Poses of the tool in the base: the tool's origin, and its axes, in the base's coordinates. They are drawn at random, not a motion.
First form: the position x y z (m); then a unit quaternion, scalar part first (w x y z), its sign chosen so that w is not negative.
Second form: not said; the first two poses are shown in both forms.
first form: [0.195, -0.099, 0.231, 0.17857, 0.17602, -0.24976, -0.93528]
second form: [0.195, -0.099, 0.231, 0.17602, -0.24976, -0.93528, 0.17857]
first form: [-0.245, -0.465, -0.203, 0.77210, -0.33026, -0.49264, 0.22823]
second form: [-0.245, -0.465, -0.203, -0.33026, -0.49264, 0.22823, 0.77210]
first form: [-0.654, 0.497, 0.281, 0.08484, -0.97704, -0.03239, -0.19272]
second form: [-0.654, 0.497, 0.281, -0.97704, -0.03239, -0.19272, 0.08484]
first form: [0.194, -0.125, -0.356, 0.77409, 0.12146, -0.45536, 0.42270]
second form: [0.194, -0.125, -0.356, 0.12146, -0.45536, 0.42270, 0.77409]
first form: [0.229, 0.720, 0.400, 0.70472, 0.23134, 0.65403, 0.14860]
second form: [0.229, 0.720, 0.400, 0.23134, 0.65403, 0.14860, 0.70472]
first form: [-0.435, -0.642, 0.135, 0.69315, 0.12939, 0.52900, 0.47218]
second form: [-0.435, -0.642, 0.135, 0.12939, 0.52900, 0.47218, 0.69315]
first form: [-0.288, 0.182, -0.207, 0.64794, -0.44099, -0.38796, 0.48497]
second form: [-0.288, 0.182, -0.207, -0.44099, -0.38796, 0.48497, 0.64794]
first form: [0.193, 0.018, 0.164, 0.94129, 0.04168, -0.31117, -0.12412]
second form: [0.193, 0.018, 0.164, 0.04168, -0.31117, -0.12412, 0.94129]
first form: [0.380, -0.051, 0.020, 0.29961, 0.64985, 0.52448, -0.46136]
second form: [0.380, -0.051, 0.020, 0.64985, 0.52448, -0.46136, 0.29961]
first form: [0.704, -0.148, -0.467, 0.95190, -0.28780, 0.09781, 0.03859]
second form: [0.704, -0.148, -0.467, -0.28780, 0.09781, 0.03859, 0.95190]
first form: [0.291, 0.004, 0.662, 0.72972, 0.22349, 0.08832, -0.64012]
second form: [0.291, 0.004, 0.662, 0.22349, 0.08832, -0.64012, 0.72972]
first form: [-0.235, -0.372, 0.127, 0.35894, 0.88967, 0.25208, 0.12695]
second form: [-0.235, -0.372, 0.127, 0.88967, 0.25208, 0.12695, 0.35894]
